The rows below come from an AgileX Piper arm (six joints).
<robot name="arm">
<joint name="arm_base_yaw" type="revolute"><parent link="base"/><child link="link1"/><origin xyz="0 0 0.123"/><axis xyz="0 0 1"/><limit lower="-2.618" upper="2.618"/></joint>
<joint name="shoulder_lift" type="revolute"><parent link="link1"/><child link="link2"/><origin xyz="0 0 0"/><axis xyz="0 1 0"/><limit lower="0" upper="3.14"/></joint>
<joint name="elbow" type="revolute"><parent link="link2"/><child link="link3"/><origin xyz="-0.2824 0 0.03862"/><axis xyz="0 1 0"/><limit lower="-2.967" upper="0"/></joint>
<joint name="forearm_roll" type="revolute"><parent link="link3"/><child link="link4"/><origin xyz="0.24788 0 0.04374"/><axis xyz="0.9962 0 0.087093"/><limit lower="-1.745" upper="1.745"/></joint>
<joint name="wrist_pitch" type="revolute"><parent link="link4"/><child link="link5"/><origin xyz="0 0 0"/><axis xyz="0 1 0"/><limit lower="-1.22" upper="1.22"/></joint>
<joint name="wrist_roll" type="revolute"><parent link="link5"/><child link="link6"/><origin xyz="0.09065 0 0.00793"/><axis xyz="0.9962 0 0.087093"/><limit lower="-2.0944" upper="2.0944"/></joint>
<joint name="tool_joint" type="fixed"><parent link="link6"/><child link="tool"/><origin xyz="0 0 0" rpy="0 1.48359 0"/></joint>
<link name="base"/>
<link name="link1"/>
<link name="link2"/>
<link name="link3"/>
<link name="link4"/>
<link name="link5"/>
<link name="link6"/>
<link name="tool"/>
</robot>
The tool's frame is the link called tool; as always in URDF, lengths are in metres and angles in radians.
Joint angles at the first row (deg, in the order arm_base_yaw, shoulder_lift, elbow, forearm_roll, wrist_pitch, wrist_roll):
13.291, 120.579, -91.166, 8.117, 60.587, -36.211
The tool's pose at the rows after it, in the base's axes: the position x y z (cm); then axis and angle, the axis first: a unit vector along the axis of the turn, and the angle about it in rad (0 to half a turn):
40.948, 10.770, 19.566, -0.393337, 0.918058, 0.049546, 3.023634
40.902, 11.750, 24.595, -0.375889, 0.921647, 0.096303, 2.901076
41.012, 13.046, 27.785, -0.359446, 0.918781, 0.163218, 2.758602
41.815, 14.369, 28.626, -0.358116, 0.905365, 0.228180, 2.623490
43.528, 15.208, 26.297, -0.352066, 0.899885, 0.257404, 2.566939
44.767, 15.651, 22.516, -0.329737, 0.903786, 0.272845, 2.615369
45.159, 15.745, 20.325, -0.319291, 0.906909, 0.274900, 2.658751
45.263, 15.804, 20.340, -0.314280, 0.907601, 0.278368, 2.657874
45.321, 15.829, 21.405, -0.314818, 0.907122, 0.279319, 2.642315
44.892, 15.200, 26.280, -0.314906, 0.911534, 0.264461, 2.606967
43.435, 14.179, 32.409, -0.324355, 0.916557, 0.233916, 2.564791
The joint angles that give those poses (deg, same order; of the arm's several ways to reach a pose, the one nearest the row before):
13.291, 119.125, -94.078, 7.476, 64.429, -36.000
13.291, 115.478, -98.933, 14.048, 66.943, -35.304
13.292, 113.570, -101.555, 23.387, 64.781, -36.102
13.291, 114.072, -102.100, 33.891, 59.478, -41.297
13.292, 118.014, -102.098, 40.434, 54.309, -46.411
13.291, 122.969, -102.039, 43.005, 52.746, -47.145
13.291, 125.531, -101.850, 43.175, 52.530, -46.878
13.292, 125.749, -102.194, 43.526, 52.541, -46.430
13.292, 125.121, -103.386, 43.197, 53.168, -45.527
12.929, 121.479, -108.188, 38.481, 57.406, -39.405
12.610, 116.858, -114.550, 32.226, 63.819, -33.316

